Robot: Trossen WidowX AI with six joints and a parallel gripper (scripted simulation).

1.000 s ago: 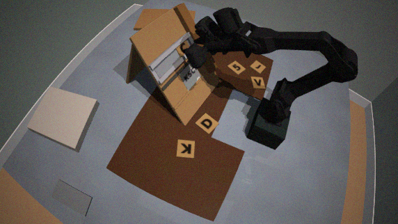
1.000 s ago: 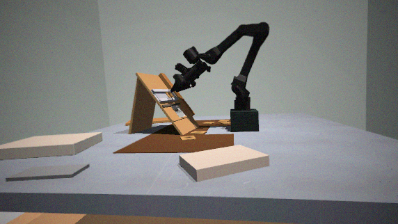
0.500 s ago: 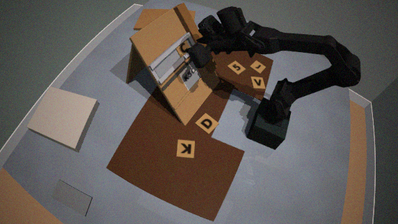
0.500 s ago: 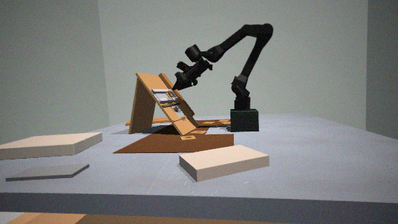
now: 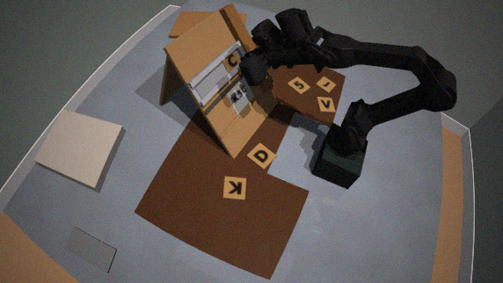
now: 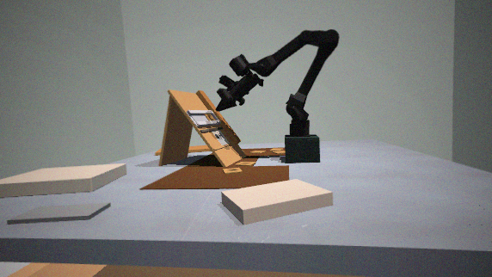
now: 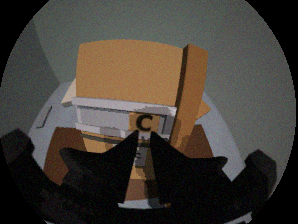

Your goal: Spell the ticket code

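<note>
My gripper tip is 1 cm past the white ticket, 3 cm to the right of it and 11 cm above it. Round my gripper tip: thin grey plate 27 cm ahead, 56 cm to the left, 20 cm below; then brown mat 11 cm behind, 7 cm to the left, 21 cm below; then beige block 44 cm ahead, 29 cm to the left, 19 cm below.
</note>
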